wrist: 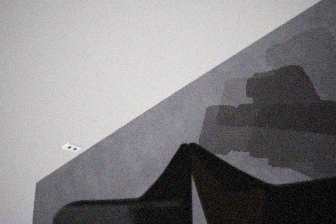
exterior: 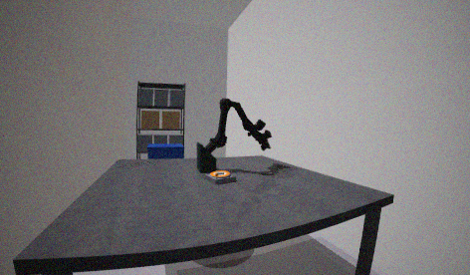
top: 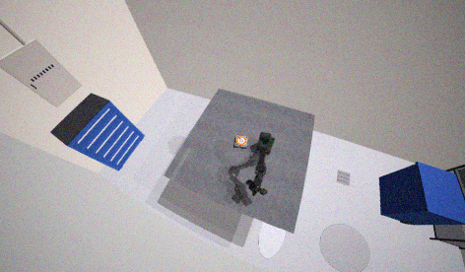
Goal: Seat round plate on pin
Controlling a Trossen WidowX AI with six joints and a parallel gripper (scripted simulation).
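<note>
Right now my gripper tip is 27 cm short of the grey base, 50 cm to the left of it and 10 cm above it.
</note>
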